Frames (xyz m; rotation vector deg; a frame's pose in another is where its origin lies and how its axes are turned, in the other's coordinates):
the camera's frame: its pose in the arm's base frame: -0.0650 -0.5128 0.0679 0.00 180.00 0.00
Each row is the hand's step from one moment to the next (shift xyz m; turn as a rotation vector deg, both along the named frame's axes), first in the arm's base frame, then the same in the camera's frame.
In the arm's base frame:
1: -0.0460 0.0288 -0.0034 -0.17 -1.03 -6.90
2: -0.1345 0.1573 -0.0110 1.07 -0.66 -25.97
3: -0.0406 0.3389 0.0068 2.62 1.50 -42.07
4: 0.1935 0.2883 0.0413 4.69 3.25 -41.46
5: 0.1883 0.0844 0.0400 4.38 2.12 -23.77
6: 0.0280 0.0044 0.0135 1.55 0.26 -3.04
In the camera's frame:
1: 0.0460 0.0288 0.0034 0.17 -1.03 6.90
2: 0.1345 0.1573 0.0110 -1.07 -0.66 25.97
3: 0.0406 0.3389 -0.0068 -2.62 1.50 42.07
4: -0.1935 0.2883 -0.0413 -4.69 3.25 41.46
5: -0.1883 0.0844 -0.0400 -4.38 2.12 23.77
6: -0.0280 0.0044 -0.0135 -1.55 0.26 3.04

